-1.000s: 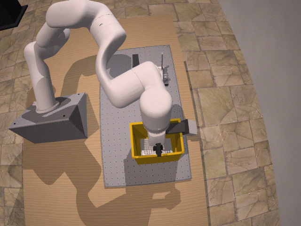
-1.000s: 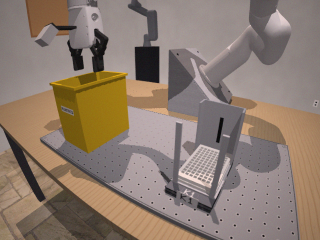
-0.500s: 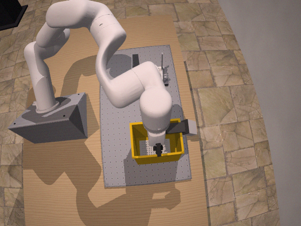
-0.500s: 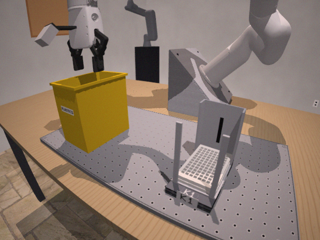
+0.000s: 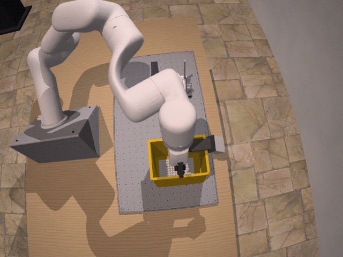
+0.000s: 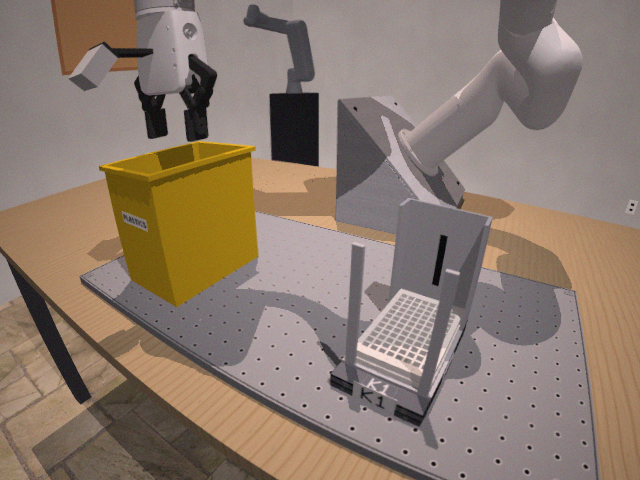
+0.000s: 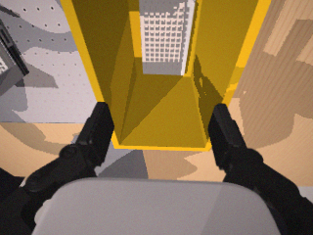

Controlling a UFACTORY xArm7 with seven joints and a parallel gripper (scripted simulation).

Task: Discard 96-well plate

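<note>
Now: the yellow plastics bin W1 120 mm below my hand.
</note>
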